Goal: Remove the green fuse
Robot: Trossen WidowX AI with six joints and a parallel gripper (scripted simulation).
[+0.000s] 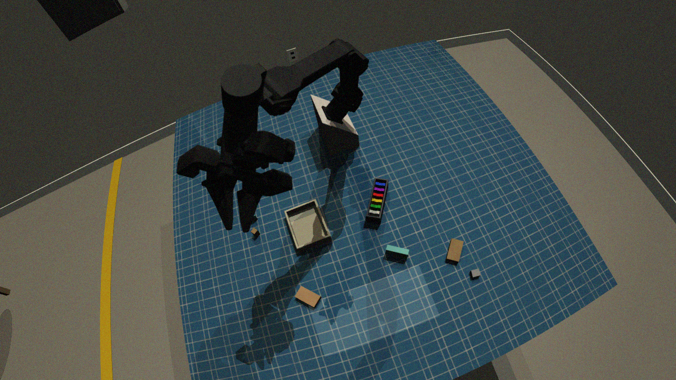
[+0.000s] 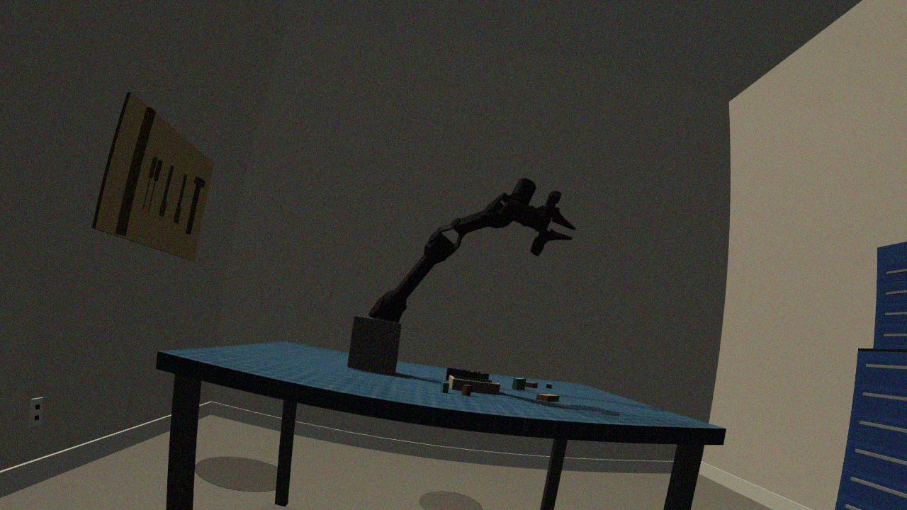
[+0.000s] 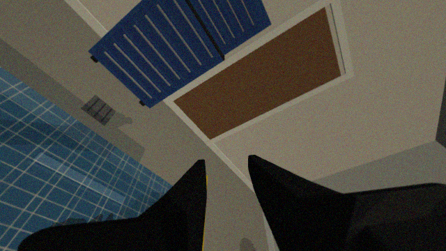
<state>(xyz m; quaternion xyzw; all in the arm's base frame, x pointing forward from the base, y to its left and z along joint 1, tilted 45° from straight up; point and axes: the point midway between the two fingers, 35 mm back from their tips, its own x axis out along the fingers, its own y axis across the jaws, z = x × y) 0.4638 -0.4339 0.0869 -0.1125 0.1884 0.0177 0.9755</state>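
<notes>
Right now the green fuse is 190 mm behind my gripper tip, 270 mm to the left of it and 450 mm below it. Also, from my gripper tip: brown block 10 mm behind, 10 mm to the left, 470 mm below; tray 210 mm behind, 70 mm to the left, 470 mm below; teal block 40 mm behind, 280 mm to the left, 460 mm below.
</notes>
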